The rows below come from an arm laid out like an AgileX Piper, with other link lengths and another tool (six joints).
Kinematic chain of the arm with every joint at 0, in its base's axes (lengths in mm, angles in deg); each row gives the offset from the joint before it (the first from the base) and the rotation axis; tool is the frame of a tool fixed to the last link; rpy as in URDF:
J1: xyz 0 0 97.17 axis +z
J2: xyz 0 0 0 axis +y
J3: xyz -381.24 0 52.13 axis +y
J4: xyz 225.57 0 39.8 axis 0.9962 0 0.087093
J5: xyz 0 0 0 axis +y
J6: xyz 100.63 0 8.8 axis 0.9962 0 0.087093
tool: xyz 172.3 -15 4.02 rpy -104.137 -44.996 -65.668
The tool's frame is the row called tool.
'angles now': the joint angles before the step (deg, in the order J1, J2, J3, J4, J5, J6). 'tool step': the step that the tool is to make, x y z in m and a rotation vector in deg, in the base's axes. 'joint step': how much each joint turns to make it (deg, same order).
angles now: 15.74 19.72 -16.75 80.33 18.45 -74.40
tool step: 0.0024 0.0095 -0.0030 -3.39 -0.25 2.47
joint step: 0.83 2.33 -0.03 1.98 1.43 -5.59
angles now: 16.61 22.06 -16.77 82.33 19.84 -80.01
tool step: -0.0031 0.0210 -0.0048 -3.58 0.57 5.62
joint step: 1.45 3.41 -0.36 1.44 3.86 -5.18
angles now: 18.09 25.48 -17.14 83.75 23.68 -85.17
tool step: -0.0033 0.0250 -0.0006 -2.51 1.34 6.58
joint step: 1.62 4.77 -1.26 1.47 4.62 -4.28
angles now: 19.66 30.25 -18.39 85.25 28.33 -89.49
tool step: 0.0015 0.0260 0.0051 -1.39 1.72 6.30
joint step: 1.43 6.18 -2.18 2.26 4.58 -4.31
